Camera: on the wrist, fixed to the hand. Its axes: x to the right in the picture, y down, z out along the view.
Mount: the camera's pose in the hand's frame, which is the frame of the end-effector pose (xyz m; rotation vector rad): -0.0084 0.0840 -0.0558 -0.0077 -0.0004 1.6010
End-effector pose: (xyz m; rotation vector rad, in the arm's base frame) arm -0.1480 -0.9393 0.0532 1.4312 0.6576 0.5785
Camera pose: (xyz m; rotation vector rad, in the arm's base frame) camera -0.1915 -0.9010 0.1362 1.7367 -0.6782 1.7641
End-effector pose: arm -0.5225 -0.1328 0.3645 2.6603 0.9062 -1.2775
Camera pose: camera -0.4433 -0.1901 0.3908 2.1308 -1.0848 -0.7039
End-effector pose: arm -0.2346 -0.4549 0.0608 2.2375 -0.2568 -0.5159
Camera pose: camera -0.2186 -0.4693 0.1597 1.3532 -1.7610 0.3666
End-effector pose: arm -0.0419 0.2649 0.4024 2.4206 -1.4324 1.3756
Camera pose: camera -0.1410 0.2449 0.3978 -0.5551 2.3121 -0.8139
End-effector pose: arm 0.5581 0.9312 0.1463 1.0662 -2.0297 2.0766
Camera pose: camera 0.4998 0.9732 0.0751 0.5672 1.7358 -1.1852
